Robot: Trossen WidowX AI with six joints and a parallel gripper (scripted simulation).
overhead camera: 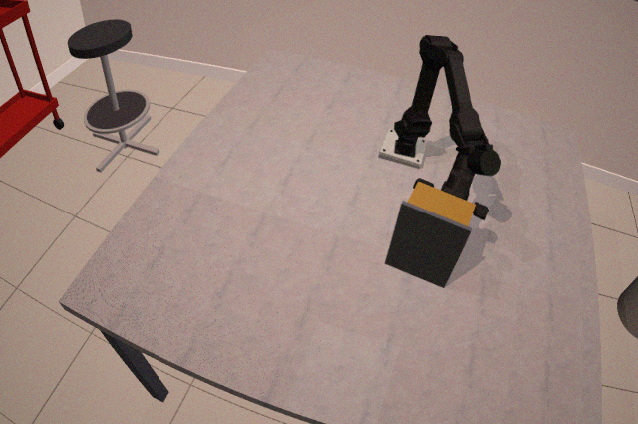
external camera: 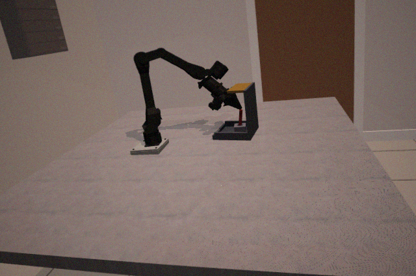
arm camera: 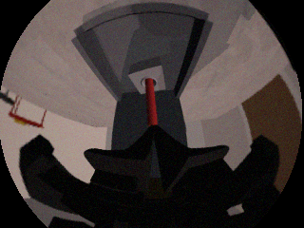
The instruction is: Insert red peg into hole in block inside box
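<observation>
Now: gripper tip 40 mm above the red peg and 10 mm past it. The rest, counted from my gripper tip: orange roof 100 mm above, 10 mm to the right; then back wall 40 mm ahead, 30 mm to the right.
</observation>
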